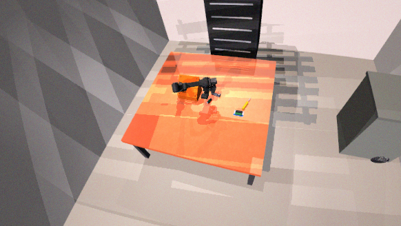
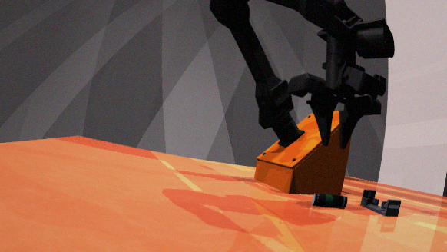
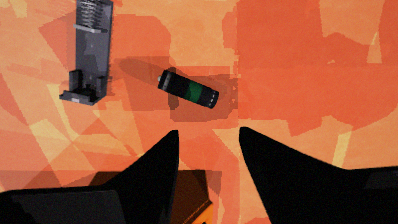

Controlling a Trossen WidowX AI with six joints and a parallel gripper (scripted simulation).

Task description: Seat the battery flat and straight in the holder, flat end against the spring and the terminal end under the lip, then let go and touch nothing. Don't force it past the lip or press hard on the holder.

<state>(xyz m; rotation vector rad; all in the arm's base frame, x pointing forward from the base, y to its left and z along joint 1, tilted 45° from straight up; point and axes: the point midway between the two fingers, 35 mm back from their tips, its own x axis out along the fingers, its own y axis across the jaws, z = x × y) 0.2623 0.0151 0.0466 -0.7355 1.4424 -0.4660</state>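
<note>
Now: the battery 1 cm to the left of my gripper tip and 9 cm below it. From my gripper tip the other things lie so: yellow screwdriver 36 cm ahead, 10 cm to the left, 9 cm below.
</note>
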